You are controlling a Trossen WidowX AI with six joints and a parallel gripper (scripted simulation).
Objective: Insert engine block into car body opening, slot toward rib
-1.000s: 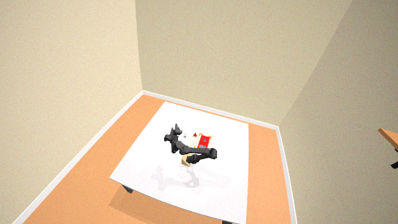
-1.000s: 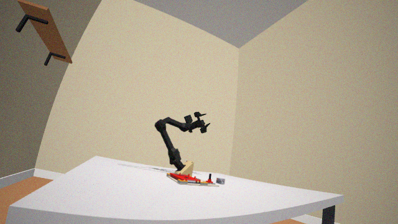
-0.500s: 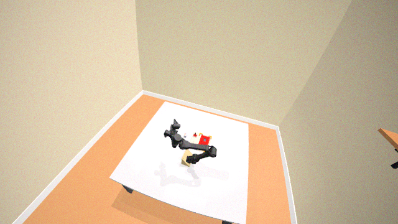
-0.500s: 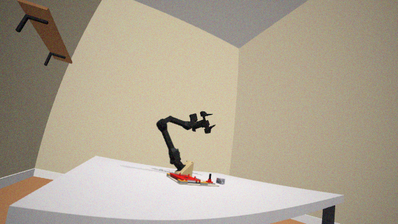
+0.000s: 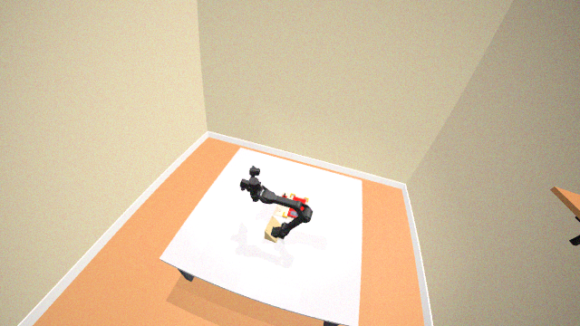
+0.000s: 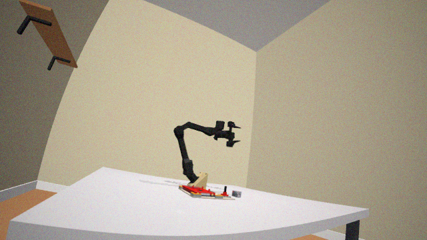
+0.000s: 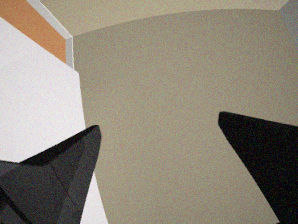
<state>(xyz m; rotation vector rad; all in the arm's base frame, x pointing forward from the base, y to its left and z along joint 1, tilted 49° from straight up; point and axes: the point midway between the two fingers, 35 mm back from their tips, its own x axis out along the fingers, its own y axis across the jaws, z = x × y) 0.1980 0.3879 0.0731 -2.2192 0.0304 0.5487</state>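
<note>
My gripper tip is now 15 cm short of the engine block, 10 cm to the left of it and 40 cm above it. From my gripper tip the other things lie so: tan board (12 cm ahead, 31 cm to the right, 40 cm below).
</note>
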